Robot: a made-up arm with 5 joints.
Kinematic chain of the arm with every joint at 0, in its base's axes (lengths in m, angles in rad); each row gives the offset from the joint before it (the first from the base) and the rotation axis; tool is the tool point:
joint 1: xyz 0 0 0.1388 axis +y
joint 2: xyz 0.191 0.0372 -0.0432 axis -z
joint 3: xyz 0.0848 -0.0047 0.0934 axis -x
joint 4: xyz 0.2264 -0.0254 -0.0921 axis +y
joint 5: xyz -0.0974 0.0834 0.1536 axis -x
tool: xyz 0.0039 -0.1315 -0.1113
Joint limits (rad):
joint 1: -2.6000..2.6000
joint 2: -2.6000..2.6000
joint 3: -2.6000..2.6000
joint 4: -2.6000..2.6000
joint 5: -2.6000..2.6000
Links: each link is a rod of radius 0.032 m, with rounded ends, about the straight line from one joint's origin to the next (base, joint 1, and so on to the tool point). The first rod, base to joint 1, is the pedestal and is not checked.
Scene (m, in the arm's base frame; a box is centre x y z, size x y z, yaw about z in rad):
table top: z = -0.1
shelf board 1: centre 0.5 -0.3 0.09 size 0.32 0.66 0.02 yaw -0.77
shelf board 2: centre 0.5 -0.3 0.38 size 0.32 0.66 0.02 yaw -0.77
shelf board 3: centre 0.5 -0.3 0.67 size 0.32 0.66 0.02 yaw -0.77
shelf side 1: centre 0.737 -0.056 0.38 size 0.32 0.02 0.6 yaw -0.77
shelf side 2: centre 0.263 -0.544 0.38 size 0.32 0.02 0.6 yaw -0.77
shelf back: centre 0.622 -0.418 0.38 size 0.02 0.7 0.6 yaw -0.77
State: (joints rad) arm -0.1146 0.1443 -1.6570 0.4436 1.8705
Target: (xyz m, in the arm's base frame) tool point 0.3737 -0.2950 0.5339
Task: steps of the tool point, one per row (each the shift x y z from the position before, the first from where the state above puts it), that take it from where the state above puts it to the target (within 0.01 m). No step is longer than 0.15 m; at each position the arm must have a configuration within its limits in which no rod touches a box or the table.
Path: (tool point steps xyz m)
1: -0.0626 0.0480 0.0011
2: -0.0608 0.0599 -0.0015
3: -0.0591 0.0690 0.0004
4: -0.0075 -0.0541 0.0943
5: -0.0338 -0.0297 0.1104
6: -0.0593 0.0007 0.1108
7: 0.0518 -0.0500 0.0094
8: 0.0501 -0.0484 -0.0010
9: 0.0462 -0.0452 -0.0084

